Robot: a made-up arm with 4 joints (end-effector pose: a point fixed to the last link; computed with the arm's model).
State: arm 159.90 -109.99 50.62 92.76
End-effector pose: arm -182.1 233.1 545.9 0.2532 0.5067 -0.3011 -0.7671
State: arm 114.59 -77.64 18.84 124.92
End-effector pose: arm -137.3 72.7 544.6 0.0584 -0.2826 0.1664 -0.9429
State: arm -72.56 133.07 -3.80 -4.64
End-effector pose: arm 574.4 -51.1 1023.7 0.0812 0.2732 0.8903 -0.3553
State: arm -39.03 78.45 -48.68 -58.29
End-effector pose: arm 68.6 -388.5 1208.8 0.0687 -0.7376 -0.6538 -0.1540
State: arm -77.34 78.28 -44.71 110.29
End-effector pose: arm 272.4 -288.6 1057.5 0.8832 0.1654 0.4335 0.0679
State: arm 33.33 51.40 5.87 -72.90
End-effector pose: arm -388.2 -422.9 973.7 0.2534 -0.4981 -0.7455 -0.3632
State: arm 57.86 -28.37 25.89 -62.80
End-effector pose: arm -164.5 -113.3 695.2 0.4280 0.1351 -0.7442 -0.4947
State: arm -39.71 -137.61 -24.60 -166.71
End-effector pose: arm 14.3 196.7 1148.7 0.0281 0.6596 0.2021 -0.7234
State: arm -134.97 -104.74 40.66 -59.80
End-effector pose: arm 33.2 267.1 514.0 0.3574 -0.4407 0.5278 -0.6320
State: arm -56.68 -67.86 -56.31 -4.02
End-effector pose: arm -220.9 103.3 929.6 0.1743 -0.8791 0.4360 -0.0820
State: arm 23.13 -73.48 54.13 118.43
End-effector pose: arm -192.3 46.8 722.9 0.0221 0.6784 -0.0683 0.7311
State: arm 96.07 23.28 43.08 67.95
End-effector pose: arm -435.1 -434.8 660.4 0.6394 0.1105 0.1294 0.7498
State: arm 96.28 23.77 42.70 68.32
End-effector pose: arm -438.4 -435.9 657.2 0.6432 0.1106 0.1212 0.7479
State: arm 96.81 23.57 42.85 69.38
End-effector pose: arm -437.2 -435.3 653.8 0.6450 0.1055 0.1110 0.7487
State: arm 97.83 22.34 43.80 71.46
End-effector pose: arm -429.3 -432.2 650.1 0.6437 0.0928 0.0975 0.7533
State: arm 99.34 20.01 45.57 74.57
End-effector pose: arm -414.4 -425.9 646.7 0.6383 0.0721 0.0809 0.7621
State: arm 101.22 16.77 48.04 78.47
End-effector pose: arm -394.3 -416.3 644.6 0.6286 0.0447 0.0624 0.7739
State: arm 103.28 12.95 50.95 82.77
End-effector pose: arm -371.5 -403.4 644.3 0.6150 0.0131 0.0434 0.7873
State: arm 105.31 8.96 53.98 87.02
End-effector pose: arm -349.1 -388.3 645.8 0.5984 -0.0194 0.0257 0.8005
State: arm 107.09 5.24 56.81 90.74
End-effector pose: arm -329.6 -372.7 648.6 0.5811 -0.0493 0.0116 0.8123
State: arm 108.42 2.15 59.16 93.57
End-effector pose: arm -314.7 -358.8 652.2 0.5653 -0.0734 0.0025 0.8216
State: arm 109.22 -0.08 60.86 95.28
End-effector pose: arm -304.7 -348.1 655.8 0.5532 -0.0898 -0.0005 0.8282
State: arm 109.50 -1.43 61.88 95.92
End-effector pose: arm -299.1 -341.5 659.0 0.5455 -0.0984 0.0020 0.8323
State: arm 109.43 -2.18 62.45 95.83
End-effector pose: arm -296.3 -337.7 662.1 0.5410 -0.1018 0.0083 0.8348
